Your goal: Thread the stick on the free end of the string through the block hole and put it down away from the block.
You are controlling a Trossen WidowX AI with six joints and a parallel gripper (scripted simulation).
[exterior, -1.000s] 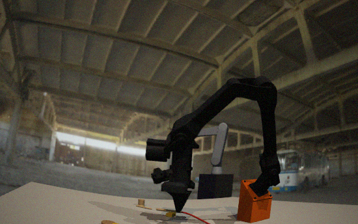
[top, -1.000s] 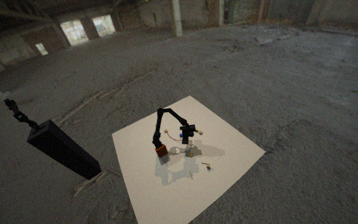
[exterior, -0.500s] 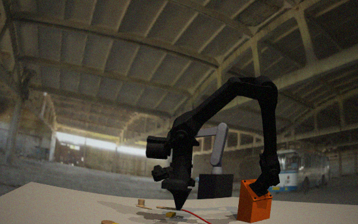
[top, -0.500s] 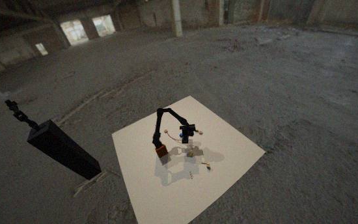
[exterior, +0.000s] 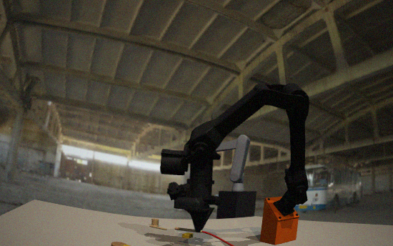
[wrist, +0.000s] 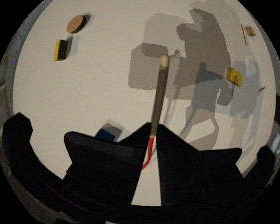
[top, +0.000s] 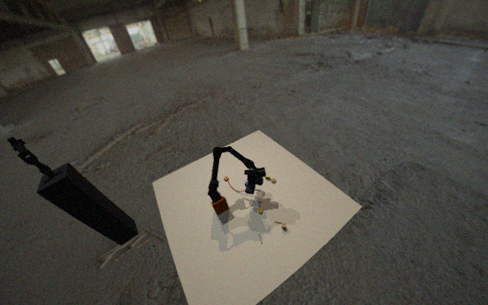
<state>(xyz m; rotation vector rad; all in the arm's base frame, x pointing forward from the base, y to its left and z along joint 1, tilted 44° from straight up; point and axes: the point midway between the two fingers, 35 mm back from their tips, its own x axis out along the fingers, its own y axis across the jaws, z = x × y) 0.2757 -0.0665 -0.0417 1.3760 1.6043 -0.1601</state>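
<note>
Right now my gripper tip is 2 cm short of the blue block, 10 cm to the right of it and 4 cm above it. Also, from my gripper tip: yellow block 7 cm behind, 16 cm to the right, 5 cm below; small wooden block 4 cm behind, 36 cm to the right, 4 cm below.
</note>
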